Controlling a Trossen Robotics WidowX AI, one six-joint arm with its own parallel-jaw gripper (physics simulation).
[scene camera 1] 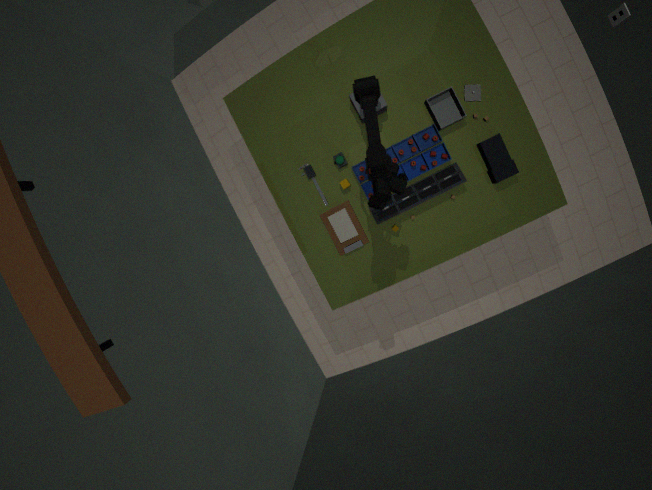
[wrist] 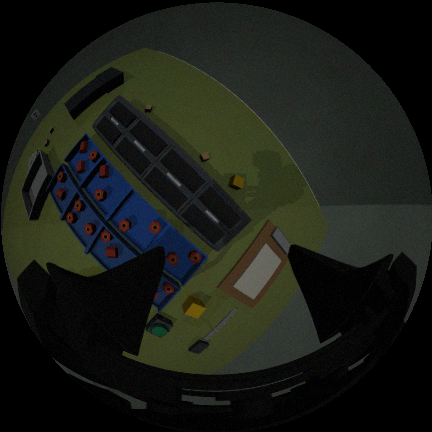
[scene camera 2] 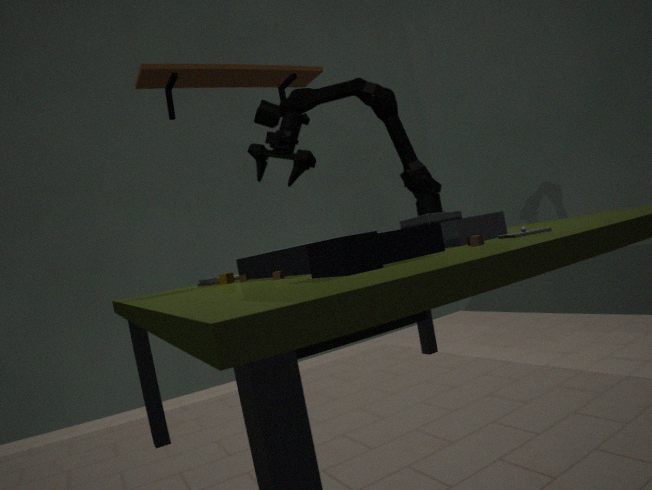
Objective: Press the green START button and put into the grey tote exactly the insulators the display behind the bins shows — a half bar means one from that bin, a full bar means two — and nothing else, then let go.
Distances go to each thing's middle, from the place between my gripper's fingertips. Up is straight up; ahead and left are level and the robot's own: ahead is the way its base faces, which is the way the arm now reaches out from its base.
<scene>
I see the dark display (scene camera 2: 293, 261) 4 cm ahead of my hand, 14 cm to the left of it and 21 cm below it. Also, from my hand: black box (scene camera 2: 348, 255): 1 cm behind, 54 cm to the left, 22 cm below; then grey tote (scene camera 2: 455, 232): 30 cm behind, 38 cm to the left, 22 cm below.
</scene>
